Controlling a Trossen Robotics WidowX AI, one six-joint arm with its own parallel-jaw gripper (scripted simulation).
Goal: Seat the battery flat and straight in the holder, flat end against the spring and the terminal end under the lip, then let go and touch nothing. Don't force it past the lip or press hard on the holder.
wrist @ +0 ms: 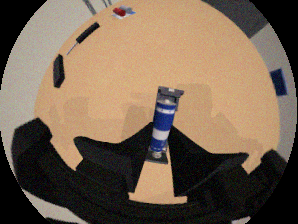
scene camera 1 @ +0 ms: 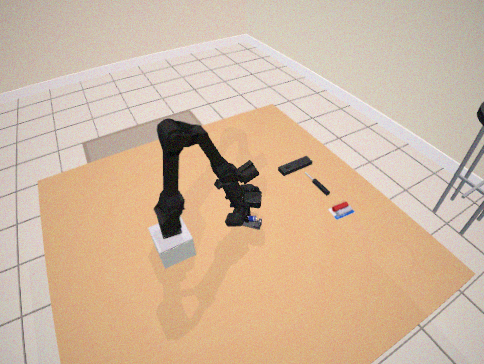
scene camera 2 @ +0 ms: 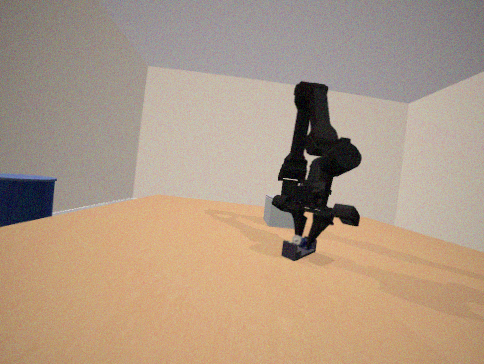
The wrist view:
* my gripper
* battery
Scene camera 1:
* my gripper
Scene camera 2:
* my gripper
